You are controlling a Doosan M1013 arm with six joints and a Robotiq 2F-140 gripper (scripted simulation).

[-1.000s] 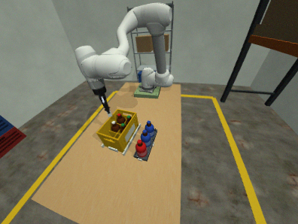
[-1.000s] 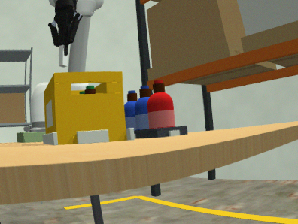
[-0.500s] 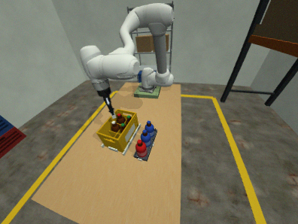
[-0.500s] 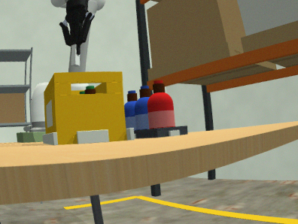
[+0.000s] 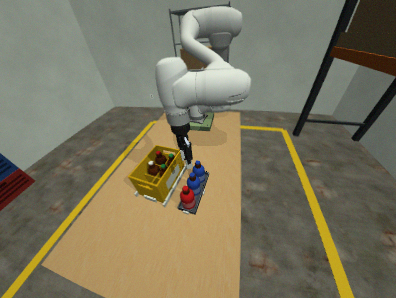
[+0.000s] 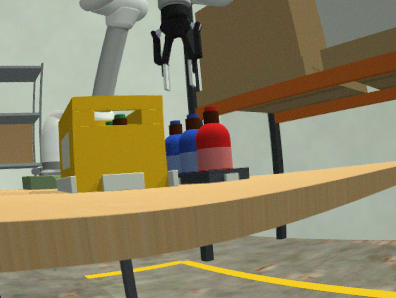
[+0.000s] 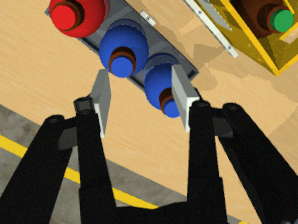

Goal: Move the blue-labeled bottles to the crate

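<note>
Right now my hand is 17 cm above the red-labeled bottle, 9 cm short of it and 2 cm to the right of it. Also, from my hand: yellow crate: 20 cm to the right, 17 cm below; then dark tray: 25 cm below, 2 cm to the left.
</note>
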